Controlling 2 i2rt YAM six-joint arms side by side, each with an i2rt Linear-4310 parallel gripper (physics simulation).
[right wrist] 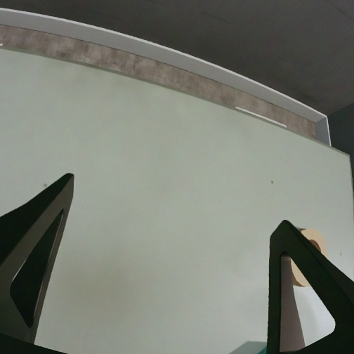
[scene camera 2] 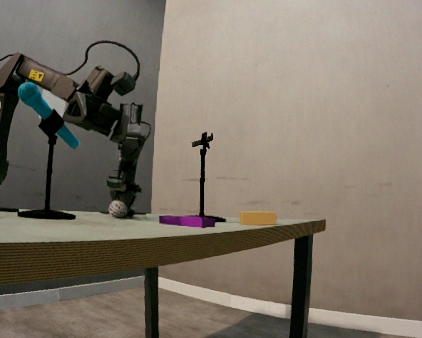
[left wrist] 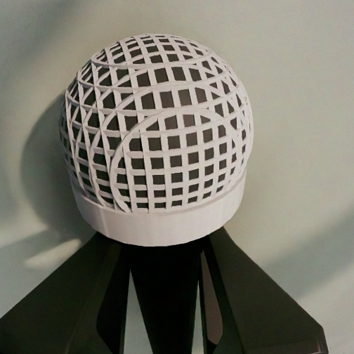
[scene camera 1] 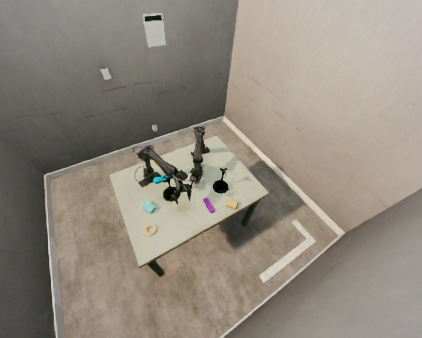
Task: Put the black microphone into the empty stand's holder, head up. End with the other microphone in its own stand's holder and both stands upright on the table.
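Frame: origin at the left arm's base, x ahead, y left, z up, level; metres.
Seen in the pictures: left gripper, fingertip midpoint: [scene camera 2: 120, 216] [scene camera 1: 195, 178]; right gripper, fingertip midpoint: [scene camera 2: 105, 128] [scene camera 1: 183, 202]; right arm's base, link origin: [scene camera 1: 149, 179].
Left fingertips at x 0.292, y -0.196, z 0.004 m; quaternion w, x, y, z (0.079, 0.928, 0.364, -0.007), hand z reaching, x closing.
Note:
Pixels of each thing's middle, then the offset from my left fingertips to it.
- black microphone, body centre: [scene camera 2: 124, 211] dy +0.032, dx -0.029, dz +0.017 m
- blue microphone, body centre: [scene camera 2: 50, 117] [scene camera 1: 166, 178] dy -0.269, dx +0.060, dz +0.244 m
- purple block, body centre: [scene camera 2: 185, 221] [scene camera 1: 208, 205] dy -0.014, dx +0.302, dz +0.006 m
- yellow block, body centre: [scene camera 2: 257, 218] [scene camera 1: 231, 204] dy +0.164, dx +0.381, dz +0.012 m
- teal block, body centre: [scene camera 1: 149, 207] dy -0.466, dx +0.108, dz +0.016 m
- tan ring, body centre: [scene camera 1: 150, 229] dy -0.511, dx +0.288, dz +0.004 m
The black microphone [left wrist: 160, 135] [scene camera 2: 118, 208] has a pale mesh head and lies low at the table surface; its black handle runs back between my left gripper's fingers. My left gripper [left wrist: 162, 260] is shut on that handle just behind the head. My right gripper [right wrist: 181, 208] [scene camera 1: 183, 199] is open and empty, above the table near the blue microphone's stand. The empty stand [scene camera 2: 202, 175] [scene camera 1: 220, 187] is upright, its holder open at the top. The blue microphone [scene camera 2: 37, 100] [scene camera 1: 160, 179] sits tilted, head up, in the holder of its upright stand [scene camera 2: 49, 175].
A purple block [scene camera 1: 209, 205] [scene camera 2: 187, 221] and a yellow block [scene camera 1: 232, 204] [scene camera 2: 258, 218] lie near the front edge by the empty stand. A teal block [scene camera 1: 149, 207] and a tan ring [scene camera 1: 150, 230] lie at the left of scene camera 1's table.

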